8 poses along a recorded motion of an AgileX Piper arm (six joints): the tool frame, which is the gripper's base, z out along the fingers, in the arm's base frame.
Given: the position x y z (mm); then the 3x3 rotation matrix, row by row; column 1 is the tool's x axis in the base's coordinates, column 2 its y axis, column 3 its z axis. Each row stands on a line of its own.
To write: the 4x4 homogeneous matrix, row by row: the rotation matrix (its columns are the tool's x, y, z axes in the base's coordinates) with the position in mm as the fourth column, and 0 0 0 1 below. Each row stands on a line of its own. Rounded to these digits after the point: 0 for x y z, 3 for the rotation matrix.
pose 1, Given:
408 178 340
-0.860 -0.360 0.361
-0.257 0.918 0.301
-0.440 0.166 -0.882
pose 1, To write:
-0.860 -0.360 0.361 408
-0.257 0.918 0.301 178
-0.440 0.166 -0.882 340
0 0 0 1

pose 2, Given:
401 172 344
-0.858 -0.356 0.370
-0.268 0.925 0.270
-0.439 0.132 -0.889
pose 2, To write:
-0.858 -0.356 0.370 401
-0.268 0.925 0.270 172
-0.439 0.132 -0.889 344
0 0 0 1

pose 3, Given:
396 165 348
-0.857 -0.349 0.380
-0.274 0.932 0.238
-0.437 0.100 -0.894
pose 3, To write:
-0.857 -0.349 0.380 396
-0.274 0.932 0.238 165
-0.437 0.100 -0.894 348
0 0 0 1

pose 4, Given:
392 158 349
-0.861 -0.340 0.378
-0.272 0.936 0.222
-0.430 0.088 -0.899
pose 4, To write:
-0.861 -0.340 0.378 392
-0.272 0.936 0.222 158
-0.430 0.088 -0.899 349
0 0 0 1

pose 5, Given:
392 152 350
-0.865 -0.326 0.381
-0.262 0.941 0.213
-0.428 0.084 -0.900
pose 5, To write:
-0.865 -0.326 0.381 392
-0.262 0.941 0.213 152
-0.428 0.084 -0.900 350
0 0 0 1

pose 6, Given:
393 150 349
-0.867 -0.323 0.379
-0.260 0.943 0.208
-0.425 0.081 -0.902
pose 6, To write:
-0.867 -0.323 0.379 393
-0.260 0.943 0.208 150
-0.425 0.081 -0.902 349
0 0 0 1

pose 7, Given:
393 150 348
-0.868 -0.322 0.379
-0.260 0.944 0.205
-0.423 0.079 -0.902
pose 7, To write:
-0.868 -0.322 0.379 393
-0.260 0.944 0.205 150
-0.423 0.079 -0.902 348
0 0 0 1

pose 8, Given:
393 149 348
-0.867 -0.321 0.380
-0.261 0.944 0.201
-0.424 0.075 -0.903
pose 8, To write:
-0.867 -0.321 0.380 393
-0.261 0.944 0.201 149
-0.424 0.075 -0.903 348
0 0 0 1

